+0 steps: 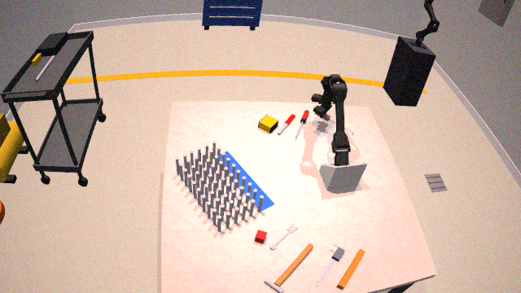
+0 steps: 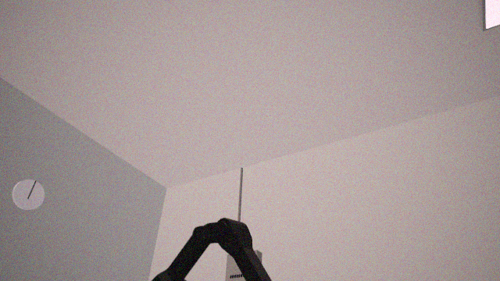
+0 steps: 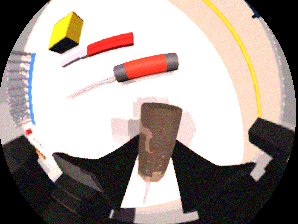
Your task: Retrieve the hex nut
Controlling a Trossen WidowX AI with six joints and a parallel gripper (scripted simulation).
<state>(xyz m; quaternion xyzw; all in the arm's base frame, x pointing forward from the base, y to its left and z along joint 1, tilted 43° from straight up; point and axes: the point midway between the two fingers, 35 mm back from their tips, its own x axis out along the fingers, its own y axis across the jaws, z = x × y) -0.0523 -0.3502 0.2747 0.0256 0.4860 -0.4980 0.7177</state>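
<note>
Now: the brown-handled screwdriver 80 mm to the left of my gripper tip, 70 mm behind it and 10 mm above it. Also, from my gripper tip: blue taped strip 510 mm ahead, 370 mm to the left, 60 mm below; then yellow block 320 mm ahead, 40 mm below, 10 mm to the left; then fork-ended tool 720 mm to the left, 390 mm ahead, 60 mm below.
</note>
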